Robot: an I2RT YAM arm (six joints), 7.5 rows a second.
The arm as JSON. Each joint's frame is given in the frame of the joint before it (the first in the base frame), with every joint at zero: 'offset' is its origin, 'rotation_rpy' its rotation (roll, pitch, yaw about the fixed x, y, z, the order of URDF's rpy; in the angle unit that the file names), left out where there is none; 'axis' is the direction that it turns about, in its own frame. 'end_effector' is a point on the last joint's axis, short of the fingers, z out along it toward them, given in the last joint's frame.
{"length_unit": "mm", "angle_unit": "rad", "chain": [
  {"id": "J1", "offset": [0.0, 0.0, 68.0], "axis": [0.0, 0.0, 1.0]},
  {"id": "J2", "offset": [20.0, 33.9, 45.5], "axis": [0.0, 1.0, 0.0]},
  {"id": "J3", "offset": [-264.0, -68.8, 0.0], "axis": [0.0, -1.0, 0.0]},
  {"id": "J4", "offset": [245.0, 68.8, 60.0], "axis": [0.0, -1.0, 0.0]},
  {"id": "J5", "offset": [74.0, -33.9, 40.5], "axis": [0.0, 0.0, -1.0]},
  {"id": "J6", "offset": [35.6, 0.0, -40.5], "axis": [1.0, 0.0, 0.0]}
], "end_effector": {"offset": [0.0, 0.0, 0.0], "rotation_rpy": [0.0, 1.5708, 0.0]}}
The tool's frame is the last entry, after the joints.
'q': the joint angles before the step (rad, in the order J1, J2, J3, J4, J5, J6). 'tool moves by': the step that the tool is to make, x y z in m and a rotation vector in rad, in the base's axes. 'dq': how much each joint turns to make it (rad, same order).
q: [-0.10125 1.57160 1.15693 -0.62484 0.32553 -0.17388]
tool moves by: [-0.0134 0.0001 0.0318 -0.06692 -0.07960 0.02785]
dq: [-0.00046 -0.09805 0.00759 0.00026 0.03319 -0.05930]
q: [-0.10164 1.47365 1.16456 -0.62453 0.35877 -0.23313]
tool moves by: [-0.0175 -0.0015 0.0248 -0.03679 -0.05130 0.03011]
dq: [-0.01135 -0.09138 0.00092 -0.01797 -0.00160 -0.05529]
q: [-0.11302 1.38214 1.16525 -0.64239 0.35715 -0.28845]
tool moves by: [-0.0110 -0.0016 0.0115 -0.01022 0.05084 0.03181]
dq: [-0.01188 -0.02758 0.03356 -0.09442 -0.01554 -0.04673]
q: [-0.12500 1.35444 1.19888 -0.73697 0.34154 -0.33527]
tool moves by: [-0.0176 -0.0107 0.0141 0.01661 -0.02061 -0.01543]
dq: [-0.05300 -0.06029 0.00646 -0.04336 -0.03898 -0.01744]
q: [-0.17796 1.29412 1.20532 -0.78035 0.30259 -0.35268]
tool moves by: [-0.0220 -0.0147 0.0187 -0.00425 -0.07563 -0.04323]
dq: [-0.07829 -0.08100 -0.00115 0.00011 -0.03260 -0.01836]
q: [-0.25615 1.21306 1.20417 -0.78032 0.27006 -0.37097]
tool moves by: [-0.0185 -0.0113 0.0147 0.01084 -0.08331 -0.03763]
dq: [-0.07377 -0.06416 -0.00109 0.01343 -0.04988 0.00056]
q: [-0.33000 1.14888 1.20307 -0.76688 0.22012 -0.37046]
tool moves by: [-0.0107 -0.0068 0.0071 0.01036 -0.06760 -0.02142]
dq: [-0.05003 -0.03934 -0.01099 0.02990 -0.04314 0.00785]
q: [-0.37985 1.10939 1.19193 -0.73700 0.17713 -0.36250]
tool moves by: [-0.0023 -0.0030 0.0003 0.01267 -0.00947 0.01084]
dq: [-0.02141 -0.00496 -0.00261 0.00278 -0.03494 -0.00748]
